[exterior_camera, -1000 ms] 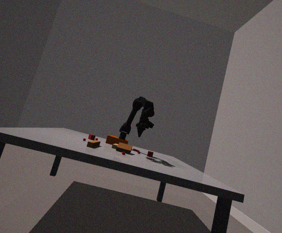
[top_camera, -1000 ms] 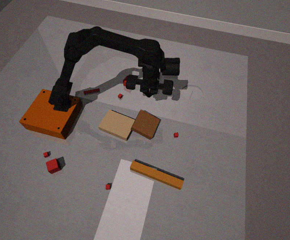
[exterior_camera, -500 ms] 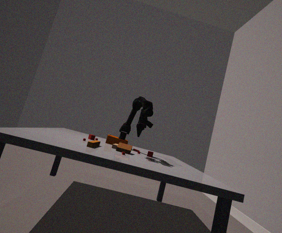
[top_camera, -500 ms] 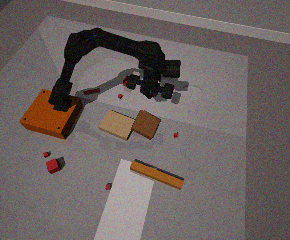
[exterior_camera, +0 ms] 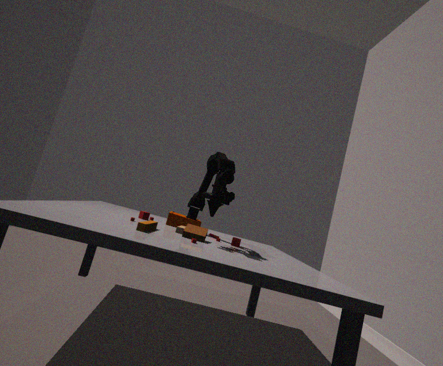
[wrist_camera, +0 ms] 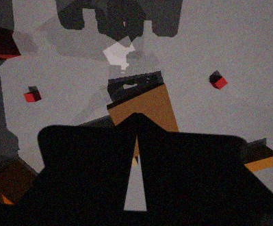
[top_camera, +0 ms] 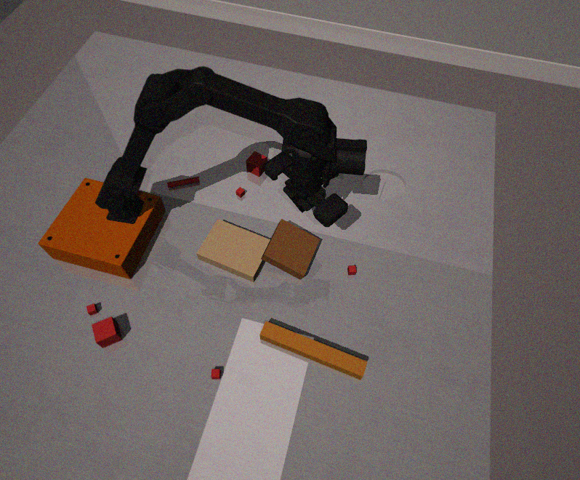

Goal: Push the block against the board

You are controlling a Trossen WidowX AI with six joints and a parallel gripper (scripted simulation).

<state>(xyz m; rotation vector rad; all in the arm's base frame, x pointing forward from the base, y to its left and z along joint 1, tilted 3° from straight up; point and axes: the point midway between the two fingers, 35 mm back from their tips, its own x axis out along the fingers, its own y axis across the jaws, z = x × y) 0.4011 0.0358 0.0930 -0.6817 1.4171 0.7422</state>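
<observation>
Now: gripper tip 9 cm above the brown square block, 5 cm to the left of it and 2 cm past it. Round my gripper tip: long orange board (27 cm to the right, 10 cm below, 7 cm ahead); then dark red bar (32 cm behind, 11 cm below, 10 cm to the left); then flat tan block (14 cm behind, 10 cm below, 7 cm to the right).
</observation>
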